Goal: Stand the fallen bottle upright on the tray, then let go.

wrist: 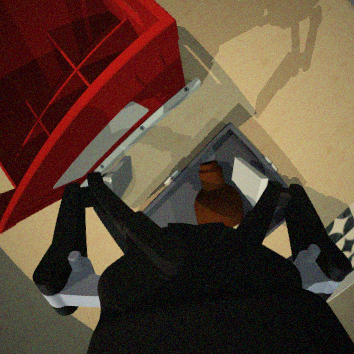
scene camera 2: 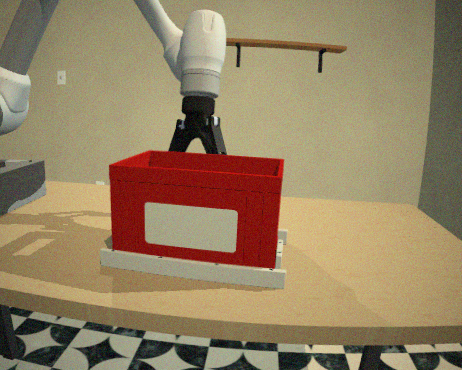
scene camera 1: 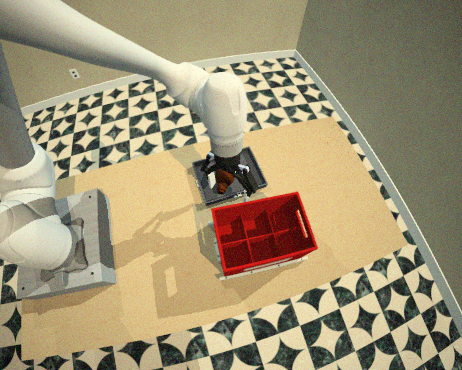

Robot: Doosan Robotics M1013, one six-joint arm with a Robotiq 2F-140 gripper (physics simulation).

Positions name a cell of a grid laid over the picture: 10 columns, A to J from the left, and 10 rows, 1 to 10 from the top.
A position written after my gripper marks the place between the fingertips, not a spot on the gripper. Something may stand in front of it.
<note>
I see my gripper (scene camera 1: E6) and a brown bottle (wrist: G6).
My gripper shows as well in the wrist view (wrist: F5).
</note>
